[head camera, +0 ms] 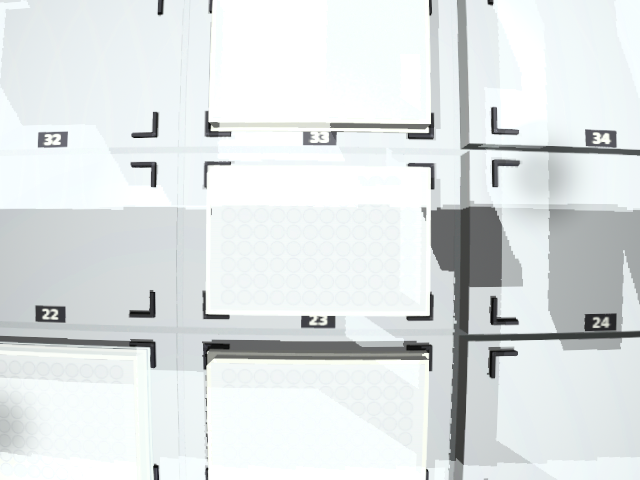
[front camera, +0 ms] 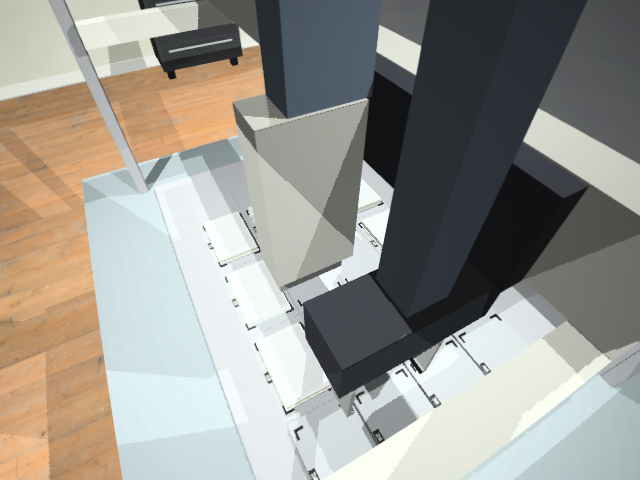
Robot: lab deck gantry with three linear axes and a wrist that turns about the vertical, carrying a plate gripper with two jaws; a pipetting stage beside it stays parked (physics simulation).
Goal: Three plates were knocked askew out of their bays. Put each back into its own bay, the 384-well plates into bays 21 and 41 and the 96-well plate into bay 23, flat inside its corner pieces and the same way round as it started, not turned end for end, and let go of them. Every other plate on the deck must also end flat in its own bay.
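Frame: origin at the robot's base, x ahead, y left, z up, level; metres.
Seen in the pictures: gripper, between the fingertips: (front camera: 379, 380); robot's base, origin of its link: (front camera: 204, 227).
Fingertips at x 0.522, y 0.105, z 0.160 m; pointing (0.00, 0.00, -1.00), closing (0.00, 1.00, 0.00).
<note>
Offsets run from my fingertips to a thing's top centre.
The 96-well plate @(0.130 m back, 0.045 m left, 0.146 m down) (head camera: 310, 258) lies straight in bay 23, inside its four corner pieces, in the head view; in the front view the gripper body covers that place. My gripper (front camera: 385, 391) is open, with its two jaws wide apart over the front bays beyond that plate and no plate between them. The gripper does not show in the head view. The 384-well plates of bays 21 and 41 do not show in the head view; in the front view the parked stage and gripper column hide much of that area, and I cannot tell how they lie.
A plate @(0.130 m back, 0.152 m left, 0.146 m down) (head camera: 320, 67) sits in bay 33. Two more plates @(0.294 m back, 0.062 m right, 0.146 m down) (head camera: 67, 418) @(0.130 m back, 0.062 m right, 0.146 m down) (head camera: 315, 428) lie in the row below bays 22 and 23. Plates @(0.458 m back, 0.062 m right, 0.146 m down) (front camera: 230, 237) (front camera: 258, 291) (front camera: 294, 361) line the deck's left side. The pipetting stage (front camera: 310, 191) stands behind the gripper.
</note>
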